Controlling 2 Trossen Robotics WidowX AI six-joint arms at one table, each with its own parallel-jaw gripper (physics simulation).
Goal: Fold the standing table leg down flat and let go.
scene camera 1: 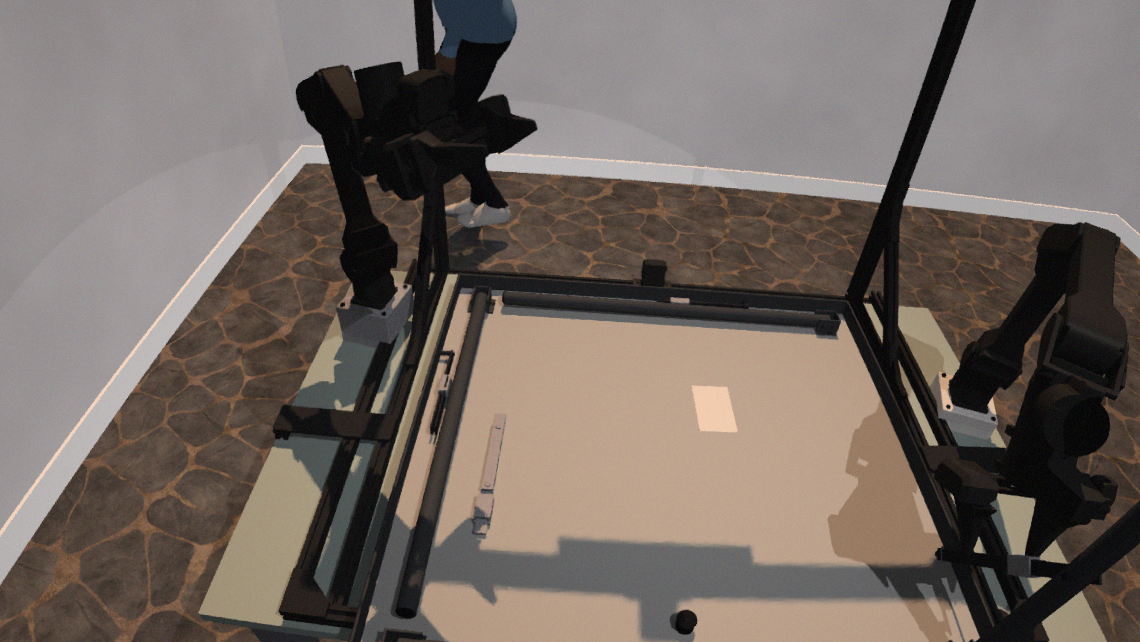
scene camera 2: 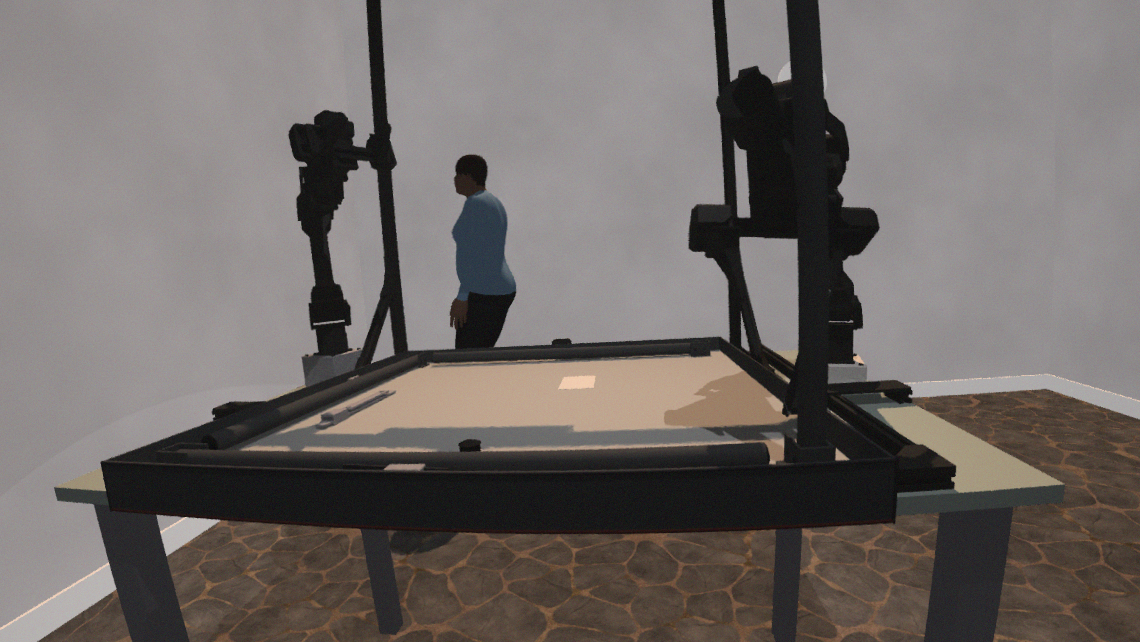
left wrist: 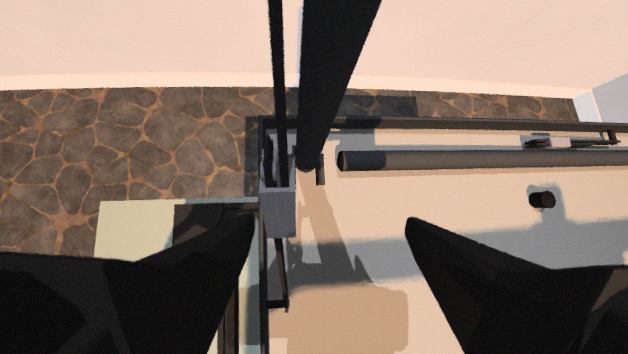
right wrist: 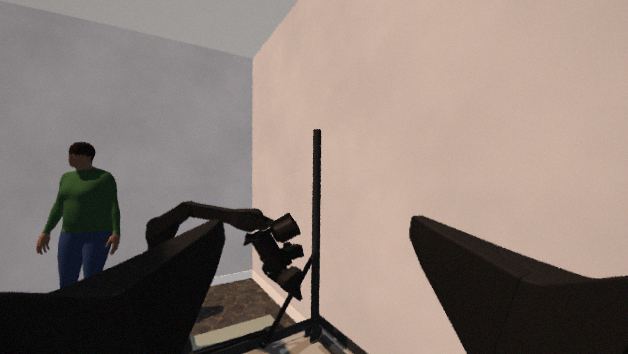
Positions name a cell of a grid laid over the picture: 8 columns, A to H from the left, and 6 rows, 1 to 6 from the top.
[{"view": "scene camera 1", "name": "my left gripper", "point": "H6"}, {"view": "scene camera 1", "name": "my right gripper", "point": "D2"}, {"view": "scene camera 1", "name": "pale metal bar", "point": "D5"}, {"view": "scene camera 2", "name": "my left gripper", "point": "F3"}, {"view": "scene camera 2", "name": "my right gripper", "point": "C2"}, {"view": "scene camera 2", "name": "pale metal bar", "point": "C4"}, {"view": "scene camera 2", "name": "standing table leg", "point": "F2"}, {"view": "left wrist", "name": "my left gripper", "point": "E4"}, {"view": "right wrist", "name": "my left gripper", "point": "D6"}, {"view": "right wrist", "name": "my right gripper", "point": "E4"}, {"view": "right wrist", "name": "standing table leg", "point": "E4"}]
